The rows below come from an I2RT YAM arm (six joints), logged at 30 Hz.
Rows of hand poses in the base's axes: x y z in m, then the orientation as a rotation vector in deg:
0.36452, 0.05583, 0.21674, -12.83, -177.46, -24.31
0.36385, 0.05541, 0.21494, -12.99, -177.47, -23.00
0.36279, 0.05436, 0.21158, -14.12, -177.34, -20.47
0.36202, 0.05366, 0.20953, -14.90, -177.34, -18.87
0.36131, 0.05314, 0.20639, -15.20, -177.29, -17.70
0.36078, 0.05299, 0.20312, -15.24, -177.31, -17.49
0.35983, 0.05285, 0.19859, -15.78, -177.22, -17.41
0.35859, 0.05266, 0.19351, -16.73, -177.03, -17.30
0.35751, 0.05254, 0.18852, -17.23, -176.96, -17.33
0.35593, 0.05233, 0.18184, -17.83, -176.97, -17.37
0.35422, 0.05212, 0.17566, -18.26, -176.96, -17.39
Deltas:
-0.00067, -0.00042, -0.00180, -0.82, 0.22, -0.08
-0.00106, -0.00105, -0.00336, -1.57, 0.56, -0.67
-0.00077, -0.00070, -0.00205, -1.01, 0.25, -0.47
-0.00071, -0.00052, -0.00314, -0.73, 0.22, -0.17
-0.00053, -0.00015, -0.00327, -0.14, 0.01, -0.02
-0.00095, -0.00014, -0.00453, -0.04, 0.09, -0.34
-0.00124, -0.00019, -0.00508, -0.05, 0.18, -0.60
-0.00108, -0.00012, -0.00499, 0.02, 0.05, -0.32
-0.00158, -0.00021, -0.00668, 0.01, -0.04, -0.39
-0.00171, -0.00021, -0.00618, 0.01, -0.01, -0.28

